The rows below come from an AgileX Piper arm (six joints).
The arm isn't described. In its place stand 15 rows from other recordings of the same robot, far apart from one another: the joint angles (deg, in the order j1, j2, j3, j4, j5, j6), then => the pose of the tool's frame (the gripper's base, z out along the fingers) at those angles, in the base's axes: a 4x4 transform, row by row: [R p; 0 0 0 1], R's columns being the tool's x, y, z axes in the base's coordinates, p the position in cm.
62.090 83.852 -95.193 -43.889 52.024 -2.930 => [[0.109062, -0.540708, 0.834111, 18.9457], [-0.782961, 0.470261, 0.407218, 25.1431], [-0.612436, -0.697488, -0.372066, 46.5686], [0, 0, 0, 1]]
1.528 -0.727 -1.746 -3.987 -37.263 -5.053 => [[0.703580, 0.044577, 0.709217, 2.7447], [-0.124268, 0.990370, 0.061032, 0.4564], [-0.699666, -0.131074, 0.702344, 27.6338], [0, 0, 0, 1]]
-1.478 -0.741 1.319 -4.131 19.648 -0.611 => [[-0.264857, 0.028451, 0.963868, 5.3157], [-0.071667, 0.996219, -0.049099, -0.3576], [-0.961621, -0.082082, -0.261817, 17.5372], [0, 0, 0, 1]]
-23.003 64.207 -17.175 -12.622 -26.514 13.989 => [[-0.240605, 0.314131, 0.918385, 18.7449], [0.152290, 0.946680, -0.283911, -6.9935], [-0.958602, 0.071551, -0.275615, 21.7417], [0, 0, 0, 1]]
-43.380 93.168 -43.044 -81.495 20.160 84.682 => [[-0.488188, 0.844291, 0.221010, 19.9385], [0.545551, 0.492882, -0.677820, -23.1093], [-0.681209, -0.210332, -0.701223, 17.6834], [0, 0, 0, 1]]
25.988 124.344 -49.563 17.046 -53.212 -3.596 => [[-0.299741, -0.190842, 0.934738, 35.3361], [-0.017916, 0.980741, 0.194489, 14.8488], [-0.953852, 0.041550, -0.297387, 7.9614], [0, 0, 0, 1]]
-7.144 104.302 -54.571 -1.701 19.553 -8.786 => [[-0.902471, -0.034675, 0.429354, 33.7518], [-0.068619, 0.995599, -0.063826, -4.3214], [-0.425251, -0.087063, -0.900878, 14.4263], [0, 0, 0, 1]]
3.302 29.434 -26.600 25.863 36.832 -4.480 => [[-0.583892, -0.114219, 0.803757, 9.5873], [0.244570, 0.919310, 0.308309, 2.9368], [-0.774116, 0.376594, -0.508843, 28.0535], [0, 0, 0, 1]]
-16.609 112.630 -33.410 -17.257 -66.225 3.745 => [[-0.150510, 0.009250, 0.988565, 31.3848], [-0.014551, 0.999827, -0.011571, -6.7835], [-0.988501, -0.016126, -0.150349, 11.9792], [0, 0, 0, 1]]
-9.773 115.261 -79.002 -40.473 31.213 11.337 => [[-0.886536, -0.029131, 0.461742, 41.7673], [-0.247872, 0.872604, -0.420858, -10.3003], [-0.390658, -0.487558, -0.780816, 17.9526], [0, 0, 0, 1]]
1.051 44.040 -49.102 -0.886 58.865 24.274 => [[-0.692153, 0.294984, 0.658717, 12.6827], [0.391133, 0.920333, -0.001153, 0.1122], [-0.606579, 0.256848, -0.752390, 34.4047], [0, 0, 0, 1]]
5.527 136.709 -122.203 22.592 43.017 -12.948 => [[-0.781465, -0.206090, 0.588931, 53.4318], [-0.008437, 0.947280, 0.320296, 7.5664], [-0.623892, 0.245332, -0.742005, 20.1268], [0, 0, 0, 1]]
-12.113 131.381 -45.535 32.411 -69.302 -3.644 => [[-0.146761, 0.686599, 0.712069, 33.5866], [0.169983, 0.726661, -0.665635, -11.8749], [-0.974457, 0.023350, -0.223355, 4.4979], [0, 0, 0, 1]]
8.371 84.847 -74.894 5.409 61.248 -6.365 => [[-0.890868, -0.237101, 0.387476, 29.7247], [-0.197099, 0.970257, 0.140550, 5.1341], [-0.409275, 0.048840, -0.911103, 32.5055], [0, 0, 0, 1]]
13.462 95.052 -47.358 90.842 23.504 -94.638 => [[-0.621085, -0.541621, 0.566480, 30.6866], [-0.209851, 0.811321, 0.545639, 11.0770], [-0.755126, 0.220012, -0.617559, 19.0823], [0, 0, 0, 1]]
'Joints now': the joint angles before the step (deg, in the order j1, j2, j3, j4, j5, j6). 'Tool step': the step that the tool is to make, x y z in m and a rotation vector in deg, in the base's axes. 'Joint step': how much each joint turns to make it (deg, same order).
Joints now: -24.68 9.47 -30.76 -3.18 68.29 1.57
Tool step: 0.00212 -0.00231 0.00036 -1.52 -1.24 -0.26
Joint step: 0.00 0.00 0.48 -0.89 -2.25 0.00
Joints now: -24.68 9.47 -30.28 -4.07 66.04 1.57
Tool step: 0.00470 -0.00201 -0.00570 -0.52 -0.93 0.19
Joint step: 0.01 0.00 1.84 -0.01 -2.90 0.01
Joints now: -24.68 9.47 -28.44 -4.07 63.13 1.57
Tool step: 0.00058 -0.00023 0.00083 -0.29 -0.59 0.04
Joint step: 0.00 -0.01 -0.01 0.00 -0.65 0.00
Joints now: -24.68 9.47 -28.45 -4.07 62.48 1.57
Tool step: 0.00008 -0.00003 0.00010 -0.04 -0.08 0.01
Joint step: 0.00 0.00 0.00 0.00 -0.09 0.00
